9 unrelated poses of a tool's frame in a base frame.
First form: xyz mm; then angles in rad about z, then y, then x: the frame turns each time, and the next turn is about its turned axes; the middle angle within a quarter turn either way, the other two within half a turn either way.
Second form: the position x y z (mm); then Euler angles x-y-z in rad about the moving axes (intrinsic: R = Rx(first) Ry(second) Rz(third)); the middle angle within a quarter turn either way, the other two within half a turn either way. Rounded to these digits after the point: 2 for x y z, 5 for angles.
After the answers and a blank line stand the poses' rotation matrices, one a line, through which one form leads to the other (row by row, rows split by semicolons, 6 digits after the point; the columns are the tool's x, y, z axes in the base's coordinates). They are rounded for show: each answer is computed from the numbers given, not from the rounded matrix.
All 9 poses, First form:
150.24, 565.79, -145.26, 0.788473, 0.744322, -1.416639
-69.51, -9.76, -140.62, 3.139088, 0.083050, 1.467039
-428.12, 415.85, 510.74, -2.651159, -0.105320, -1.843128
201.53, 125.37, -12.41, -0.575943, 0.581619, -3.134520
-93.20, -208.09, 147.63, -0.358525, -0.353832, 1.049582
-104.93, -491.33, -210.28, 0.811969, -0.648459, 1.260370
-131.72, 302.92, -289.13, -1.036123, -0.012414, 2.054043
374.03, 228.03, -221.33, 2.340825, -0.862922, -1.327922
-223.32, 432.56, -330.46, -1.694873, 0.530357, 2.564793
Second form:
150.24, 565.79, -145.26, -1.42522, -0.67839, 0.84201
-69.51, -9.76, -140.62, -1.46740, -0.00610, 3.05873
-428.12, 415.85, 510.74, 1.87138, 0.44306, 2.90016
201.53, 125.37, -12.41, -2.79146, -0.47449, 0.66355
-93.20, -208.09, 147.63, 1.01471, -0.48461, 0.12083
-104.93, -491.33, -210.28, 1.27152, 0.59925, 0.84448
-131.72, 302.92, -289.13, 2.36537, -0.86173, 0.67209
374.03, 228.03, -221.33, 1.37937, -0.60605, 2.15404
-223.32, 432.56, -330.46, -2.54769, -0.51057, 1.69347

0.518509 -0.580815 -0.627537; 0.521707 -0.366578 0.770352; -0.677473 -0.726825 0.112941
-0.996550 -0.082768 -0.006101; 0.002496 -0.103364 0.994640; -0.082955 0.991194 0.103214
-0.877241 -0.216007 0.428707; -0.468399 0.189583 -0.862937; 0.105125 -0.957810 -0.267487
0.700779 -0.547871 -0.456888; -0.455075 -0.836542 0.305129; -0.549377 -0.005910 -0.835553
0.878406 -0.106658 -0.465861; -0.329156 0.571711 -0.751533; 0.346495 0.813493 0.467088
0.548403 -0.617362 0.564019; 0.578349 -0.207130 -0.789056; 0.603959 0.758921 0.243460
0.509521 -0.405408 -0.758968; -0.860369 -0.227312 -0.456174; 0.012414 0.885423 -0.464621
-0.452655 -0.686027 -0.569624; 0.466787 0.361986 -0.806893; 0.759746 -0.631137 0.156374
-0.106757 -0.865908 -0.488678; -0.855995 -0.170001 0.488234; -0.505841 0.470428 -0.723064

